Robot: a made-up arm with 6 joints.
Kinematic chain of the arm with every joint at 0, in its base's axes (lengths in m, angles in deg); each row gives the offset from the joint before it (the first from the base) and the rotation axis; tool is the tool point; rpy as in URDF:
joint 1: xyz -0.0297 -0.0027 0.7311 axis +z
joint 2: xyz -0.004 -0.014 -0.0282 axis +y
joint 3: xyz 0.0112 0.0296 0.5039 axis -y
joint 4: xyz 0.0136 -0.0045 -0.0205 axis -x
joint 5: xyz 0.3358 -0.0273 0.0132 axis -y
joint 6: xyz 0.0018 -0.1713 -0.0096 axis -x
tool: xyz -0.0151 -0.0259 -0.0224 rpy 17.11 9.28 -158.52
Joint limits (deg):
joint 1: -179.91..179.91
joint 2: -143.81..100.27
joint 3: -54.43..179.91
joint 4: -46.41..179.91
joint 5: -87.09..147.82
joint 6: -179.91..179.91
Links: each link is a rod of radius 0.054 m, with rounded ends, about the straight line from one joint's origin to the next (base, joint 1, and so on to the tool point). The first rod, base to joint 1, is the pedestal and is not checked.
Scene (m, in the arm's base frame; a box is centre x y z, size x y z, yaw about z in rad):
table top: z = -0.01
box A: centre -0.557 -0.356 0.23 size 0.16 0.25 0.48 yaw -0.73
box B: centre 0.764 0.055 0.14 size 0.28 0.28 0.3 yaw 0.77
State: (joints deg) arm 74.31 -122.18 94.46 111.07 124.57 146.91
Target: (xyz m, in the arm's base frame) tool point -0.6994 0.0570 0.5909
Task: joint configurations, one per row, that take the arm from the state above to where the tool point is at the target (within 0.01 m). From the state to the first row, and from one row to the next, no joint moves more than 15 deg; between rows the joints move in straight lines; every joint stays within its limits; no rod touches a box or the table.
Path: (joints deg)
1: 67.31 -107.53 95.04 120.09 119.40 155.16
2: 60.30 -92.88 95.62 129.10 114.23 163.41
3: 53.30 -78.23 96.20 138.12 109.06 171.66
4: 46.29 -63.58 96.78 147.13 103.89 179.91
5: 35.57 -64.75 108.86 140.43 107.35 170.74
6: 24.85 -65.93 120.94 133.73 110.81 161.57
7: 14.12 -67.10 133.03 127.02 114.27 152.40
8: 3.40 -68.28 145.11 120.32 117.73 143.23

